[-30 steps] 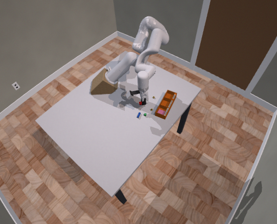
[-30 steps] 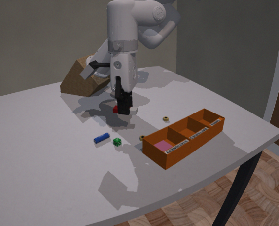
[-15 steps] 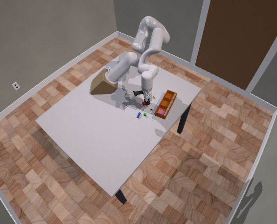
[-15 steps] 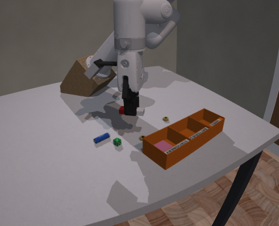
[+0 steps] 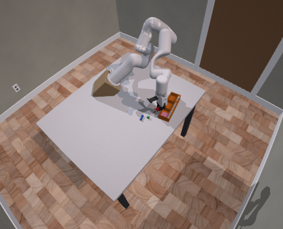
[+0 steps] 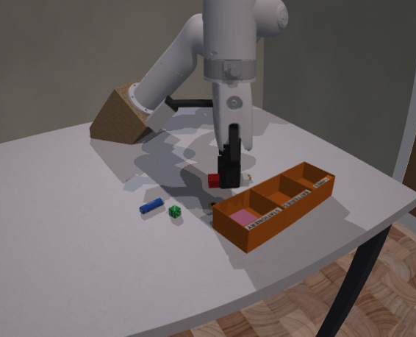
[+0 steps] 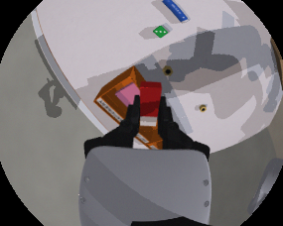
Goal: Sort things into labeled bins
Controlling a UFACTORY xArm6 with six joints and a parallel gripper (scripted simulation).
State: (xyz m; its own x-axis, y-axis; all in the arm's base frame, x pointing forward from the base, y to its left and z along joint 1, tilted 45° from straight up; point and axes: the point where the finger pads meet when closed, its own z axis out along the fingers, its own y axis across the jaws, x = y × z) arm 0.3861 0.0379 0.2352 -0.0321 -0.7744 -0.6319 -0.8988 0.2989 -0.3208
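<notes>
My hand is 3 cm short of the pink eraser, 2 cm to the right of it and 8 cm above it. The rest, counted from my hand: orange three-part bin (10 cm to the left, 7 cm below); then red-and-white eraser (1 cm to the left, 2 cm below); then green die (1 cm behind, 9 cm to the right, 8 cm below).
</notes>
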